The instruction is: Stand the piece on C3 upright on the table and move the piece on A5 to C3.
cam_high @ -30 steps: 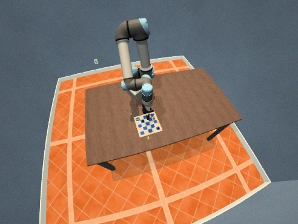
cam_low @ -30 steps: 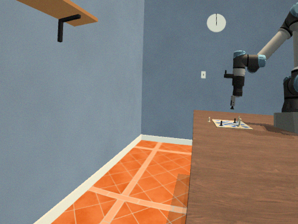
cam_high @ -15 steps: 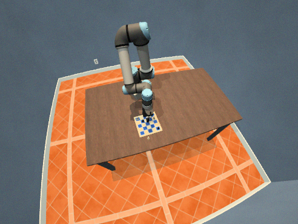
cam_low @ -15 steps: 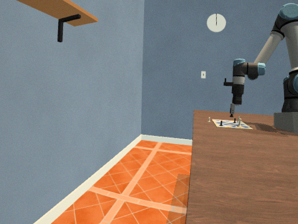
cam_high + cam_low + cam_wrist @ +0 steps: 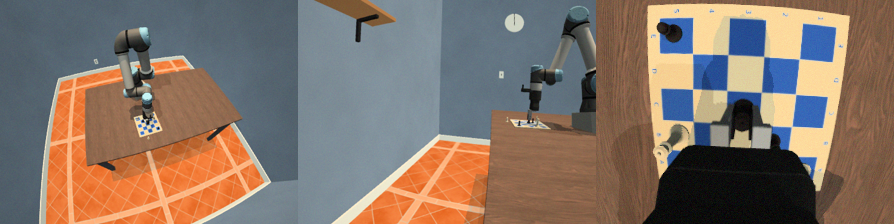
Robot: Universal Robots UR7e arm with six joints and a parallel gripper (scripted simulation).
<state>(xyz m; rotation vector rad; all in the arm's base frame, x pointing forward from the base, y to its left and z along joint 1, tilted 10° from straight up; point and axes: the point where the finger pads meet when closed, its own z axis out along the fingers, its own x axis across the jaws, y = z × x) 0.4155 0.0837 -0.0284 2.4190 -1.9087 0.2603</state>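
Now: hand 1 cm above the tall black piece. Round my hand: cream chessboard: 5 cm below; small white piece: 15 cm ahead, 1 cm to the right, 4 cm below.
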